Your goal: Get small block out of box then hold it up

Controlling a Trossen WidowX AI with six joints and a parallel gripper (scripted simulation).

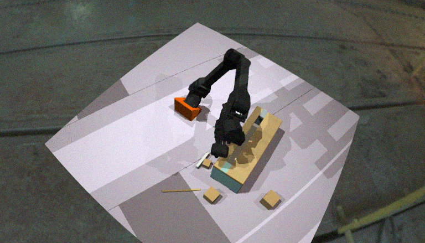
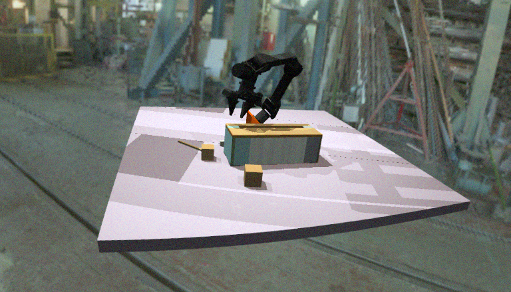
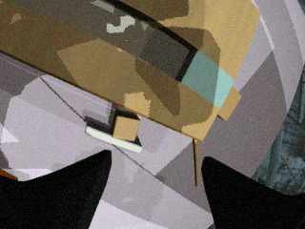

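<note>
The tan block is 14 cm below my gripper tip, 3 cm behind it and 1 cm to the right of it. From my gripper tip the other things lie so: long box 15 cm to the left, 9 cm below, 4 cm ahead; then thin stick 18 cm to the right, 15 cm below, 4 cm behind.
</note>
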